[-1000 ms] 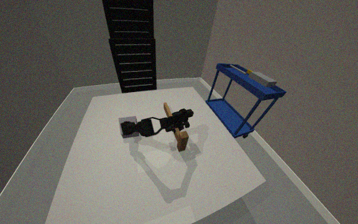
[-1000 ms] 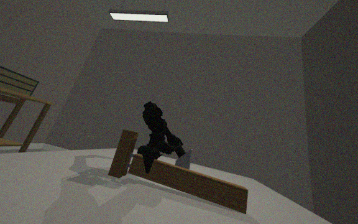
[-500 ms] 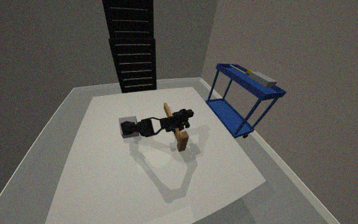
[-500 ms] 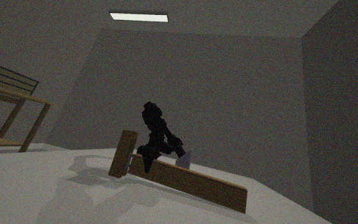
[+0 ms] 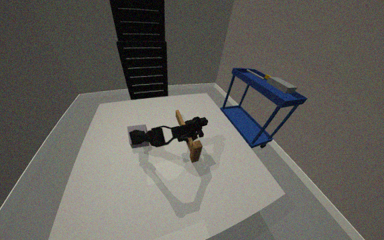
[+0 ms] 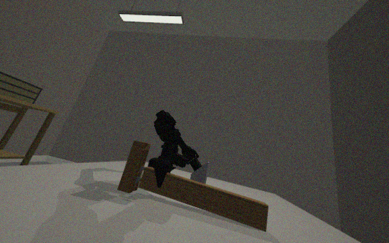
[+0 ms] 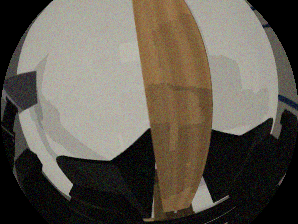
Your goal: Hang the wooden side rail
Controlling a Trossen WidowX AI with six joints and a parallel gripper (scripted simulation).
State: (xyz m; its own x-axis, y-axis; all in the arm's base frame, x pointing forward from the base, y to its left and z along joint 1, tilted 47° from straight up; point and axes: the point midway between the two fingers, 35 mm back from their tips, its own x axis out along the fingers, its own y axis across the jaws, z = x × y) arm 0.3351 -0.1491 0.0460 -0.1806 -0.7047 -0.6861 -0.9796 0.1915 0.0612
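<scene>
My gripper tip is 120 mm to the left of the headboard post, 40 mm below it and 10 mm past it.
</scene>
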